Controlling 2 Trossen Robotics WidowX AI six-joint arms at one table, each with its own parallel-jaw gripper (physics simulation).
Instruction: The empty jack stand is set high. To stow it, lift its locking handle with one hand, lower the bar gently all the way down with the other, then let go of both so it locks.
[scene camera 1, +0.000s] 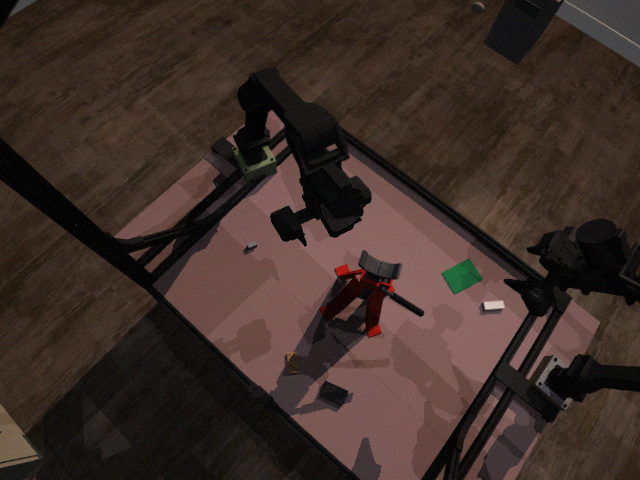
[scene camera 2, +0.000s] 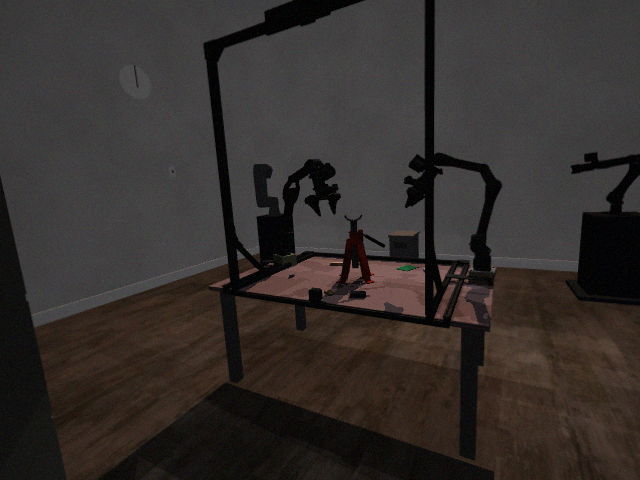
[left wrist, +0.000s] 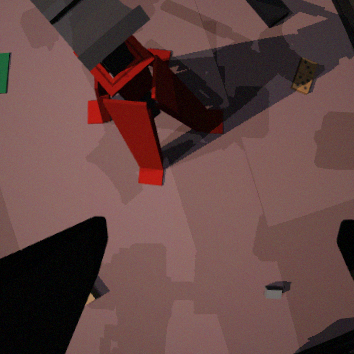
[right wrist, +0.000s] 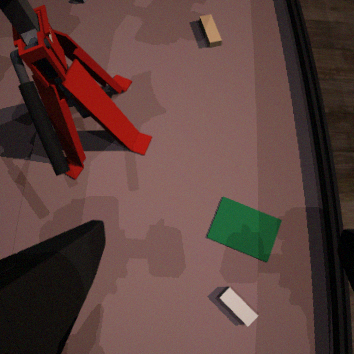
My right gripper (scene camera 1: 516, 265) is open, holding nothing. A green square (scene camera 1: 463, 275) rests on the table. Further things: my left gripper (scene camera 1: 325, 235), a dark bar and saddle (scene camera 1: 375, 270) and a black locking handle (right wrist: 27, 88).
The dark bar and saddle is seen too in the left wrist view (left wrist: 94, 38). The green square is seen too in the right wrist view (right wrist: 236, 225). My left gripper is seen too in the left wrist view (left wrist: 223, 230).
